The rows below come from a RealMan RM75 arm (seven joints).
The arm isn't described. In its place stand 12 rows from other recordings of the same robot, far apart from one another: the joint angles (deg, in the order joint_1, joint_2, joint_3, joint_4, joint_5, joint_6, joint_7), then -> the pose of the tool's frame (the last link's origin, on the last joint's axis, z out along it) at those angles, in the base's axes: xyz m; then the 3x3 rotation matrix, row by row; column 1 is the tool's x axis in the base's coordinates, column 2 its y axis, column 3 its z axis.
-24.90 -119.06 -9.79 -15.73 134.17 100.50 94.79 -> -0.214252, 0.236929, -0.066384; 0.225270, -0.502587, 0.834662; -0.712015, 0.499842, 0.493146; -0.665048, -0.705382, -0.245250
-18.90 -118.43 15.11 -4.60 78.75 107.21 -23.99 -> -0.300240, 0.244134, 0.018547; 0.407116, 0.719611, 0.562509; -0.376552, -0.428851, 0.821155; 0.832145, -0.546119, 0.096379
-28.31 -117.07 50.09 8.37 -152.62 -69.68 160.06 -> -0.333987, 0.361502, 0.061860; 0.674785, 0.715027, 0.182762; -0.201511, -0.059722, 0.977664; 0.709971, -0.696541, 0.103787
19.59 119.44 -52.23 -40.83 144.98 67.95 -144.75 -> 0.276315, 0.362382, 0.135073; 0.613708, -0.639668, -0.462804; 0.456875, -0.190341, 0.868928; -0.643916, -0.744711, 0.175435
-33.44 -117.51 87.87 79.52 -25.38 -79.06 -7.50 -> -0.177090, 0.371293, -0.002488; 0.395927, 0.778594, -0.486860; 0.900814, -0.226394, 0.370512; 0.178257, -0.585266, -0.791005
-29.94 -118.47 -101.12 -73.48 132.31 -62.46 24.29 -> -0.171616, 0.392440, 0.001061; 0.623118, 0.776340, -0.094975; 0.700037, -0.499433, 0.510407; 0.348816, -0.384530, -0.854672
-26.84 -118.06 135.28 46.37 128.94 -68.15 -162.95 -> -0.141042, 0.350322, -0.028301; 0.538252, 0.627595, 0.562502; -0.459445, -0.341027, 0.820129; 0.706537, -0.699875, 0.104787
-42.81 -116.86 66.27 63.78 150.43 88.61 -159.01 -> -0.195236, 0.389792, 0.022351; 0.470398, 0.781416, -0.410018; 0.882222, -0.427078, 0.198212; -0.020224, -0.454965, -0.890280
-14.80 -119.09 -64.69 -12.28 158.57 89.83 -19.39 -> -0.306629, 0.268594, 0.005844; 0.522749, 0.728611, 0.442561; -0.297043, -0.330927, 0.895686; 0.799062, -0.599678, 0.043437
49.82 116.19 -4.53 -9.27 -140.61 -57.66 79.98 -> 0.250041, 0.409685, -0.051320; 0.661950, -0.727948, -0.178645; -0.547202, -0.632206, 0.548530; -0.512242, -0.265345, -0.816824
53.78 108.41 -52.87 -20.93 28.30 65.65 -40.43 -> 0.274363, 0.422397, 0.013434; 0.442933, -0.791386, 0.421330; -0.896546, -0.393021, 0.204302; 0.003910, -0.468234, -0.883596
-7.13 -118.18 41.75 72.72 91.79 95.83 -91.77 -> -0.269916, 0.265720, 0.127948; 0.753163, 0.496861, 0.431132; 0.150434, -0.768103, 0.622405; 0.640402, -0.403915, -0.653251
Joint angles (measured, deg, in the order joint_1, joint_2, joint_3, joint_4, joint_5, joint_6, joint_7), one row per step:
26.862 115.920 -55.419 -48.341 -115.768 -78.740 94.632
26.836 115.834 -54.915 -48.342 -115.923 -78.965 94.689
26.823 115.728 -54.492 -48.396 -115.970 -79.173 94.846
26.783 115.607 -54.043 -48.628 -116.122 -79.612 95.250
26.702 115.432 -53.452 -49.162 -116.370 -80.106 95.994
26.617 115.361 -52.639 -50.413 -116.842 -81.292 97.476
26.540 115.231 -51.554 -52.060 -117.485 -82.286 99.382
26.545 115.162 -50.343 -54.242 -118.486 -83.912 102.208
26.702 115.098 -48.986 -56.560 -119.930 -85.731 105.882
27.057 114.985 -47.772 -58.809 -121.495 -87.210 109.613
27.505 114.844 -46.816 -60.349 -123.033 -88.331 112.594
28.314 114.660 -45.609 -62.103 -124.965 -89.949 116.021
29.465 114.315 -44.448 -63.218 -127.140 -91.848 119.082
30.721 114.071 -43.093 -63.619 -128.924 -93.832 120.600
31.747 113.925 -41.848 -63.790 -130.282 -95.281 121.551
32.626 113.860 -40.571 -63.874 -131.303 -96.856 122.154
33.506 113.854 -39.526 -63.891 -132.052 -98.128 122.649
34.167 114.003 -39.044 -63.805 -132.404 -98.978 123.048
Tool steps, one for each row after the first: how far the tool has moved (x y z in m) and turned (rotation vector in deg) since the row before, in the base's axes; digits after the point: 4 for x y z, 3 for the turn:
0.0011 -0.0001 0.0018 0.173 0.096 -0.249
0.0006 0.0002 0.0020 0.196 0.155 -0.248
0.0004 -0.0001 0.0024 0.046 0.175 -0.327
0.0004 0.0003 0.0040 0.225 0.135 -0.517
-0.0016 -0.0001 0.0053 -0.032 0.375 -0.615
-0.0014 0.0011 0.0078 0.486 0.189 -0.932
-0.0030 0.0004 0.0086 0.051 0.297 -1.306
-0.0030 0.0003 0.0090 -0.175 0.241 -2.040
-0.0032 0.0014 0.0089 0.019 -0.073 -2.121
-0.0020 0.0012 0.0066 -0.094 -0.286 -1.890
-0.0036 0.0018 0.0077 -0.287 -0.372 -2.044
-0.0034 0.0017 0.0065 -0.836 -0.549 -1.948
-0.0034 0.0012 0.0044 -1.007 -0.288 -0.910
-0.0025 0.0011 0.0033 -0.623 -0.105 -0.663
-0.0024 0.0001 0.0025 -0.722 0.229 -0.423
-0.0032 0.0007 0.0016 -0.618 0.333 -0.194
-0.0034 0.0005 -0.0008 -0.695 0.439 -0.026

